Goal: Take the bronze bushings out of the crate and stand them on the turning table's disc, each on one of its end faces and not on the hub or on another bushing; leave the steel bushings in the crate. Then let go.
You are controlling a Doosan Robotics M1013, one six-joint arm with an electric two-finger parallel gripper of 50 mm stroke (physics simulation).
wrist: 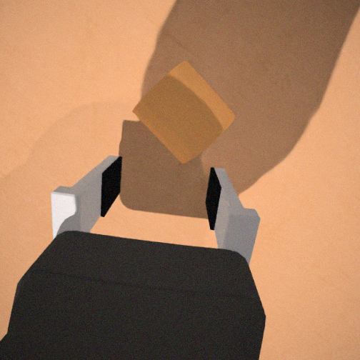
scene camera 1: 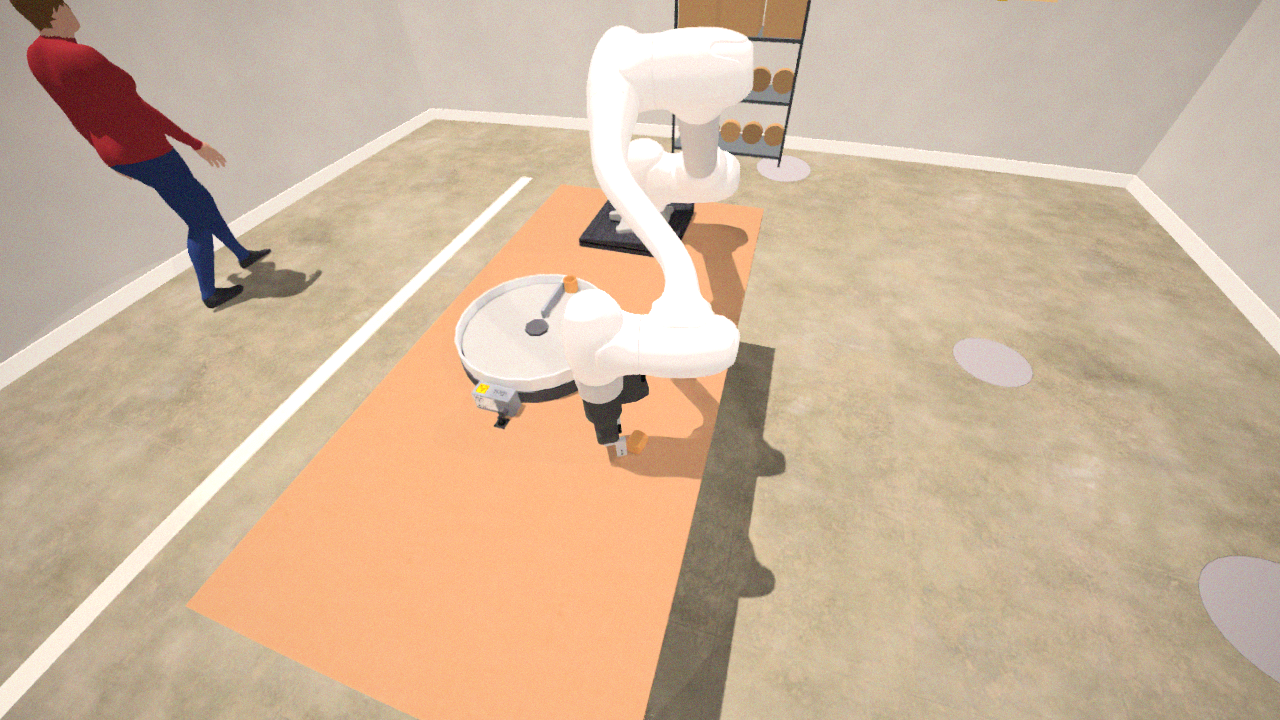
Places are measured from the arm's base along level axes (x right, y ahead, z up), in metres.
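Pixels of known places: gripper, fingertip midpoint: [scene camera 1: 619, 443].
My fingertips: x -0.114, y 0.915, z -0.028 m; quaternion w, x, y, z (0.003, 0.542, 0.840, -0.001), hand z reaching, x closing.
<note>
Behind a point stands the place of what it marks.
A bronze bushing [scene camera 1: 637, 442] {x -0.157, y 0.917, z -0.009 m} [wrist: 184, 112] lies on its curved side on the orange mat, just beyond the fingertips in the wrist view and turned diagonally to them. My gripper [scene camera 1: 619, 447] {x -0.114, y 0.915, z -0.028 m} [wrist: 164, 179] is open and empty, low over the mat beside this bushing; the bushing is not between the fingers. Another bronze bushing [scene camera 1: 570, 284] {x 0.134, y 0.457, z 0.040 m} stands near the far rim of the turning table [scene camera 1: 501, 344] {x 0.254, y 0.695, z 0.008 m}, by the grey bar; the arm hides part of the disc. The hub [scene camera 1: 536, 327] {x 0.180, y 0.625, z 0.016 m} is bare. The crate and the steel bushings do not show in either view.
A grey bar [scene camera 1: 553, 300] {x 0.167, y 0.517, z 0.025 m} reaches over the disc. A small grey box [scene camera 1: 496, 398] {x 0.189, y 0.872, z 0.012 m} with a yellow label stands at the table's near side. The orange mat [scene camera 1: 402, 537] {x 0.267, y 1.201, z -0.045 m} lies under the cell. A person [scene camera 1: 107, 107] stands at the left; a shelf rack [scene camera 1: 799, 55] stands behind.
</note>
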